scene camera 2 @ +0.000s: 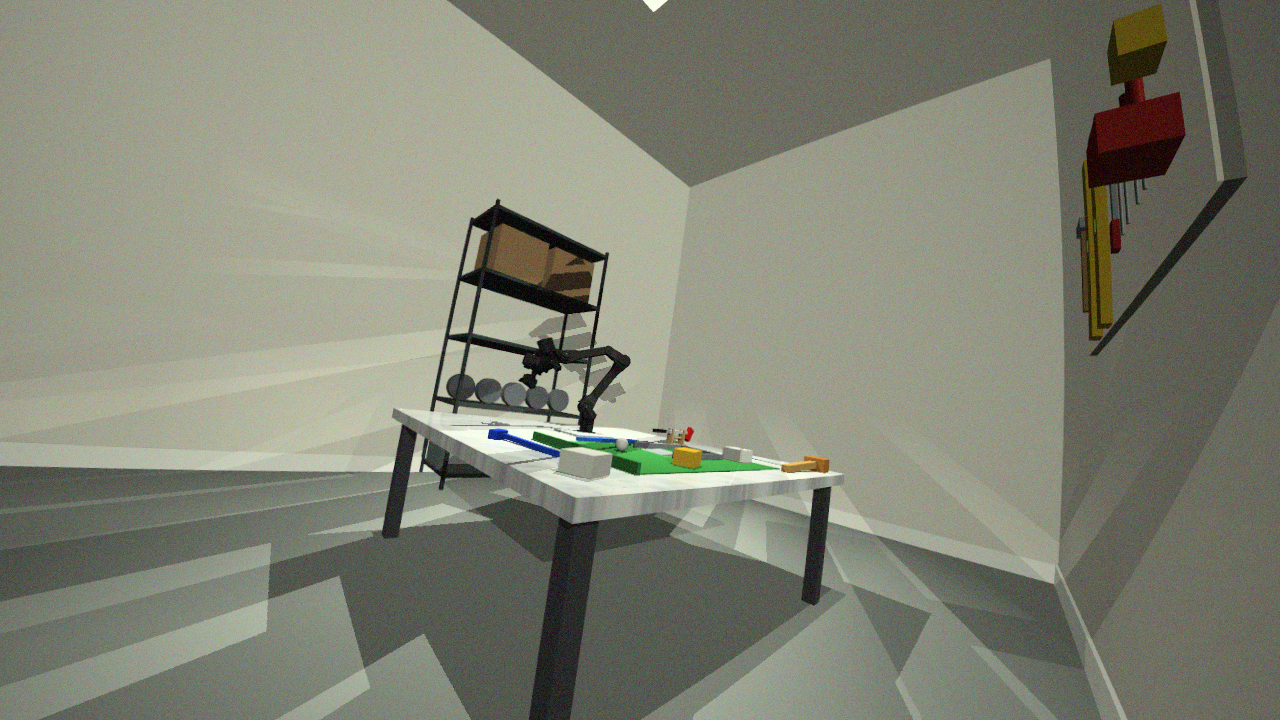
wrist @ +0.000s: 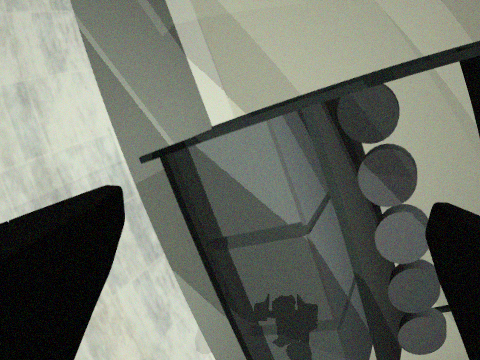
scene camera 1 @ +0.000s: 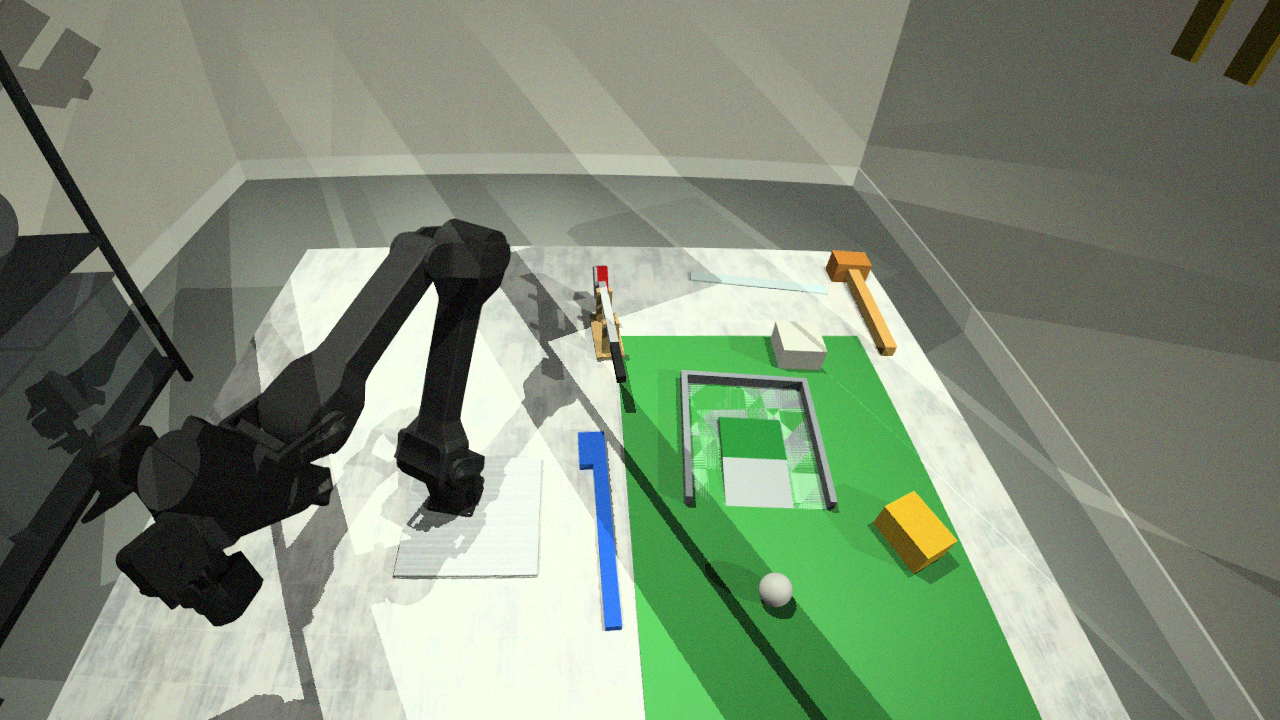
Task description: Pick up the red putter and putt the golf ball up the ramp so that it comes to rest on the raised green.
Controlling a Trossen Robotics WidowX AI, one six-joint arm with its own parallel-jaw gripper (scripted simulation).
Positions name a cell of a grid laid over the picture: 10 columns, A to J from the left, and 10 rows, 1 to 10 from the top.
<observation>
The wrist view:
my gripper: F6
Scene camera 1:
my gripper: A8
pale strip: F4
orange mallet: G4
white block: G5
yellow block: H8
white golf ball: G9
</observation>
